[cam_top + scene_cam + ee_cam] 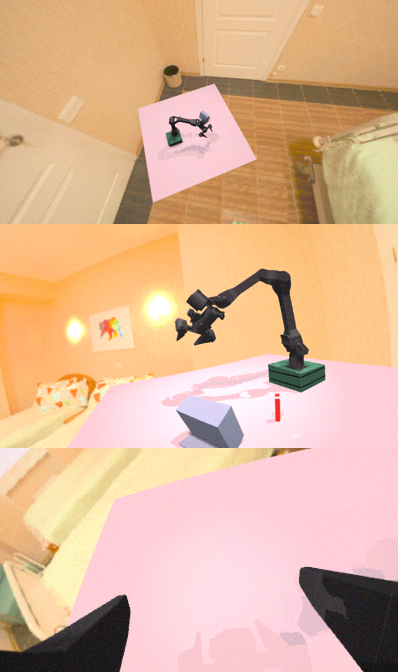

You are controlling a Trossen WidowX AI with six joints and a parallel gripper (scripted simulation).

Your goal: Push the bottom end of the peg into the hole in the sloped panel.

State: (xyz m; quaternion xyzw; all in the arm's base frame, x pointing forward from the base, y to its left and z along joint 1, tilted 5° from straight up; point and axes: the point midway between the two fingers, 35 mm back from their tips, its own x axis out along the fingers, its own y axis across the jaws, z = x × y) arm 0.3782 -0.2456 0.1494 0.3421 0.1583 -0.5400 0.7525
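My gripper tip is now 38 cm to the right of the red square peg, 18 cm above it and 12 cm past it. From my gripper tip the other things lie so: grey-blue sloped panel 34 cm to the left, 18 cm below, 8 cm ahead.
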